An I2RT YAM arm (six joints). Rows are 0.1 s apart.
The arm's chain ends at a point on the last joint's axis. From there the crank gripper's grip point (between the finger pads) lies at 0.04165 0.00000 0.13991 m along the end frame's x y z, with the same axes.
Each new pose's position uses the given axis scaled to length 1; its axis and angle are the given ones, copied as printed.
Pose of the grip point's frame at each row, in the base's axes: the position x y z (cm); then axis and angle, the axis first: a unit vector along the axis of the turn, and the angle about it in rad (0 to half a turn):
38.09 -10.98 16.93 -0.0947 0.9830 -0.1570 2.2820
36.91 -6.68 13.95 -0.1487 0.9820 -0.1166 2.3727
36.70 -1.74 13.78 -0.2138 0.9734 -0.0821 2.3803
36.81 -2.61 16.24 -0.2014 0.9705 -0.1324 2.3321
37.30 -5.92 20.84 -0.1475 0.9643 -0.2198 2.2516
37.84 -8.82 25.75 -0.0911 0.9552 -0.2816 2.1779
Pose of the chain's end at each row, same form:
29.98 -7.28 28.49 -0.0947 0.9830 -0.1570 2.2820
29.77 -3.99 26.40 -0.1487 0.9820 -0.1166 2.3727
29.57 -0.15 26.42 -0.2138 0.9734 -0.0821 2.3803
28.94 0.16 28.22 -0.2014 0.9705 -0.1324 2.3321
28.55 -1.01 31.45 -0.1475 0.9643 -0.2198 2.2516
28.62 -2.42 35.09 -0.0911 0.9552 -0.2816 2.1779

